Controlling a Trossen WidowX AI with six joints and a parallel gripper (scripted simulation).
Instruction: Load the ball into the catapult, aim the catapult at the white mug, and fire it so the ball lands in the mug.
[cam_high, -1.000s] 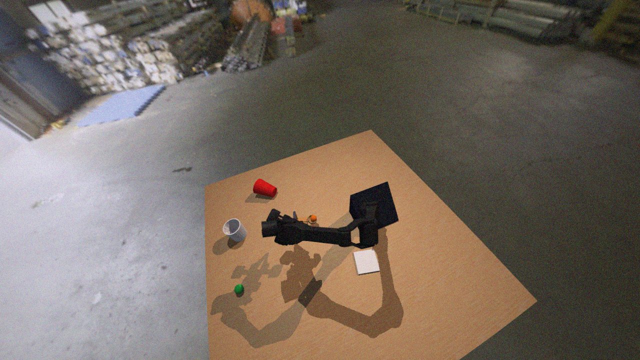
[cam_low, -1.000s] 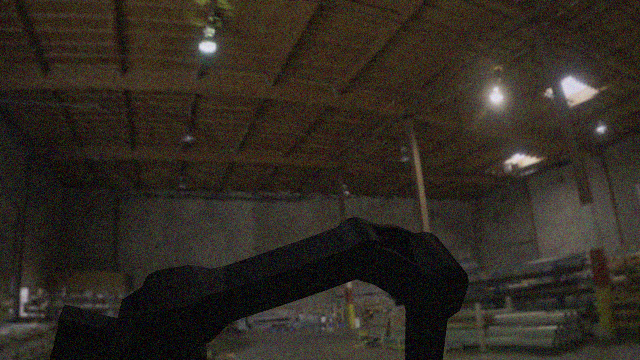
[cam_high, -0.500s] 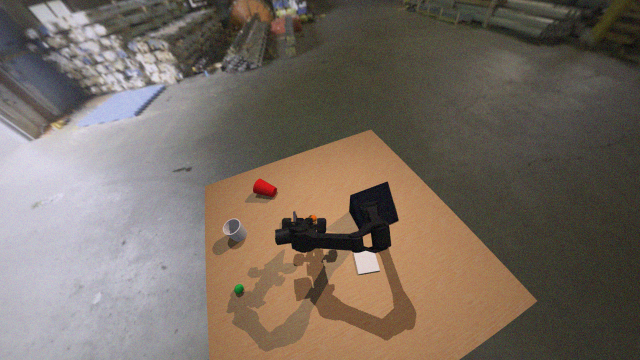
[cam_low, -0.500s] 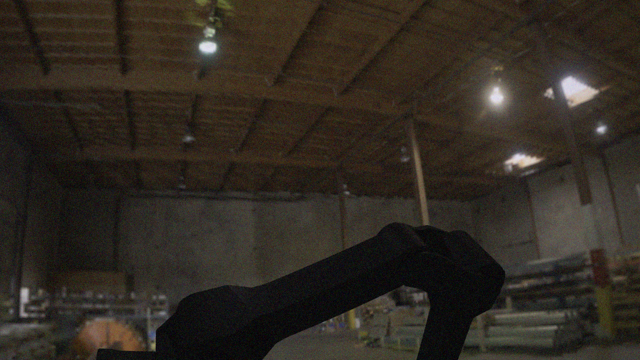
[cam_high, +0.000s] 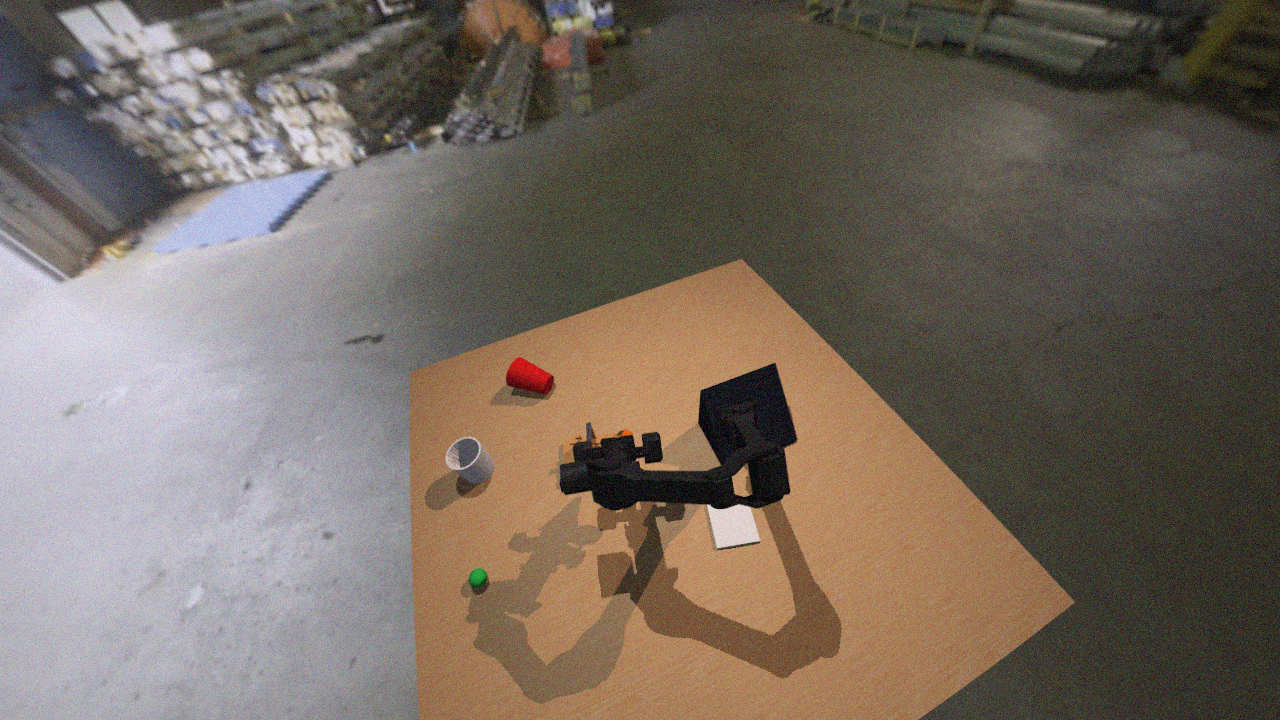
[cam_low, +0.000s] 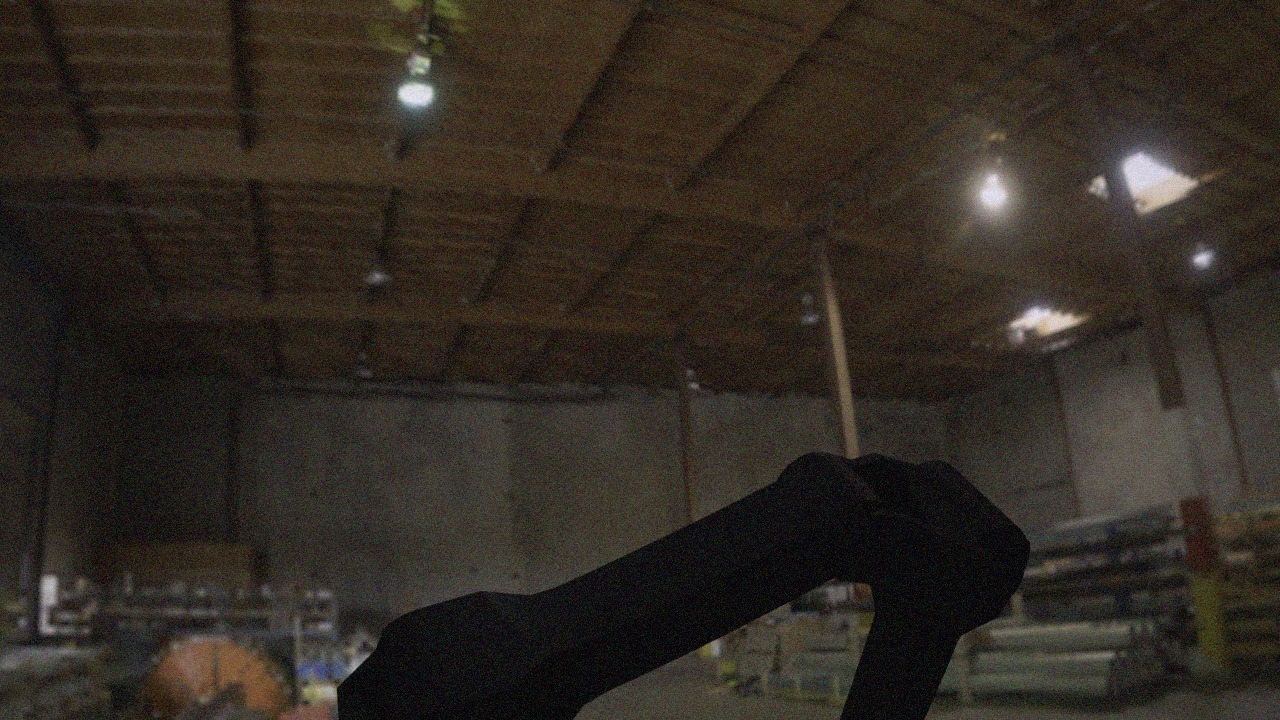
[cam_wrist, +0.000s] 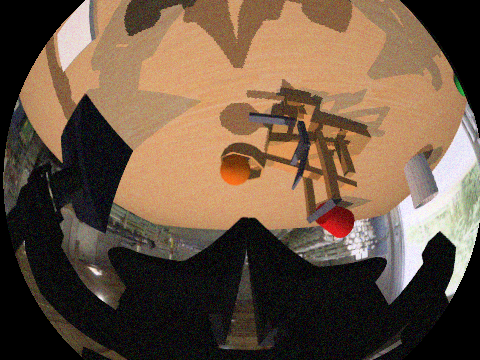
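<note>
My gripper tip is 2 cm past the orange ball, 4 cm to the left of it and 7 cm above it. The rest, counted from my gripper tip: white mug: 38 cm ahead, 14 cm to the right, 10 cm below; then wooden catapult: 5 cm ahead, 4 cm to the right, 8 cm below; then white flat square: 18 cm behind, 24 cm to the left, 12 cm below.
</note>
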